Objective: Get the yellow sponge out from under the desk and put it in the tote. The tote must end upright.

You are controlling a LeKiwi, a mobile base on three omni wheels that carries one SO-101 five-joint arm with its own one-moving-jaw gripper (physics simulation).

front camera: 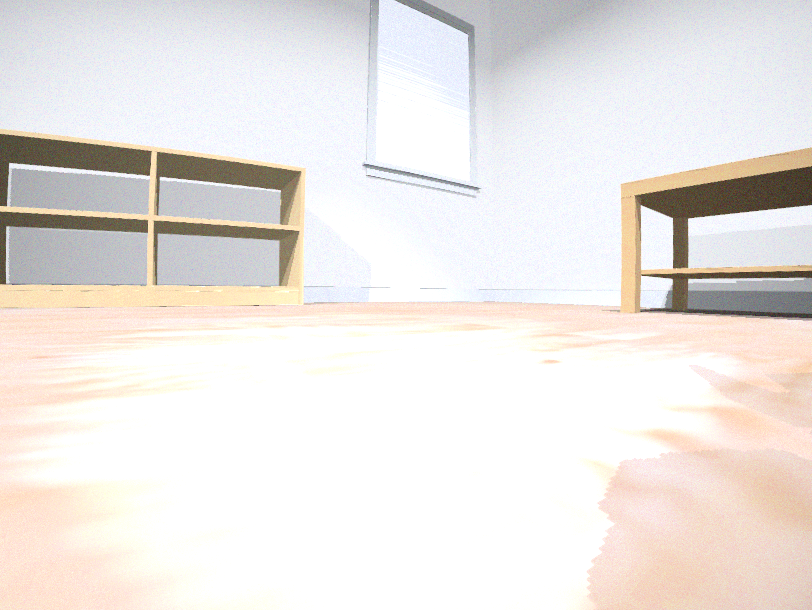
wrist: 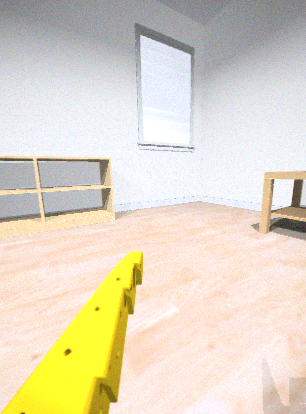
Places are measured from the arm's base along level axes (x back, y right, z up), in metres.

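Pixels of known places: hand, tool point: (wrist: 142,263).
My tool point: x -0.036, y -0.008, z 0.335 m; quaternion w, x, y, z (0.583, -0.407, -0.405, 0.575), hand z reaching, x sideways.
Behind a point stands the place of what it marks.
The yellow sponge, the tote and a desk that can be told as such do not show in the front view or the wrist view. My gripper (wrist: 136,261) is fully open and empty: one notched yellow jaw shows in the wrist view, reaching up from the lower left, and the moving jaw has swung out of the picture. The jaw points out over the floor, towards the room corner. The arm and gripper do not show in the front view.
A low wooden shelf unit (front camera: 216,296) {x -1.502, y -0.742, z -0.052 m} (wrist: 75,220) {x -1.502, y -0.743, z -0.033 m} stands at the left wall. A wooden table with a lower shelf (front camera: 630,252) {x -1.252, y 0.776, z 0.117 m} (wrist: 266,205) {x -1.250, y 0.778, z 0.123 m} stands at the right. A window (front camera: 423,98) {x -2.495, y 0.128, z 1.273 m} (wrist: 166,90) {x -2.498, y 0.132, z 1.408 m} is near the corner. A shadow (front camera: 708,525) {x -0.130, y 0.083, z -0.090 m} lies on the floor at lower right.
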